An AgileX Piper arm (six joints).
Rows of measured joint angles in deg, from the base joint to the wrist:
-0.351 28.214 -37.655 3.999 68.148 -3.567
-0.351 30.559 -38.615 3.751 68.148 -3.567
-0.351 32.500 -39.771 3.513 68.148 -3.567
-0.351 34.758 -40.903 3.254 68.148 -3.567
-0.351 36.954 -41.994 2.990 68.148 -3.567
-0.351 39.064 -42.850 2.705 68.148 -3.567
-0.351 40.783 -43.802 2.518 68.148 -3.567
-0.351 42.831 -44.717 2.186 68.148 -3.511
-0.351 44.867 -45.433 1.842 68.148 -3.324
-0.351 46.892 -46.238 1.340 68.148 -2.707
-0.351 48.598 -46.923 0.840 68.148 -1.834
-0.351 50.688 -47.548 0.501 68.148 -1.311
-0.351 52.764 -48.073 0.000 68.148 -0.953
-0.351 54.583 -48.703 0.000 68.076 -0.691
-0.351 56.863 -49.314 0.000 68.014 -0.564
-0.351 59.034 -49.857 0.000 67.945 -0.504
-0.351 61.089 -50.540 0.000 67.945 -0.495
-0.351 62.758 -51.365 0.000 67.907 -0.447
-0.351 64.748 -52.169 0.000 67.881 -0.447
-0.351 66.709 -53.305 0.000 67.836 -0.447
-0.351 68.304 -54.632 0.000 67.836 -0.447
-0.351 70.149 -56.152 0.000 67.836 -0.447
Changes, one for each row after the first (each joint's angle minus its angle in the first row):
0.000 2.345 -0.960 -0.248 0.000 0.000
0.000 4.286 -2.116 -0.486 0.000 0.000
0.000 6.544 -3.248 -0.745 0.000 0.000
0.000 8.740 -4.339 -1.009 0.000 0.000
0.000 10.850 -5.195 -1.294 0.000 0.000
0.000 12.569 -6.147 -1.481 0.000 0.000
0.000 14.617 -7.062 -1.813 0.000 0.056
0.000 16.653 -7.778 -2.157 0.000 0.243
0.000 18.678 -8.583 -2.659 0.000 0.860
0.000 20.384 -9.268 -3.159 0.000 1.733
0.000 22.474 -9.893 -3.498 0.000 2.256
0.000 24.550 -10.418 -3.999 0.000 2.614
0.000 26.369 -11.048 -3.999 -0.072 2.876
0.000 28.649 -11.659 -3.999 -0.134 3.003
0.000 30.820 -12.202 -3.999 -0.203 3.063
0.000 32.875 -12.885 -3.999 -0.203 3.072
0.000 34.544 -13.710 -3.999 -0.241 3.120
0.000 36.534 -14.514 -3.999 -0.267 3.120
0.000 38.495 -15.650 -3.999 -0.312 3.120
0.000 40.090 -16.977 -3.999 -0.312 3.120
0.000 41.935 -18.497 -3.999 -0.312 3.120

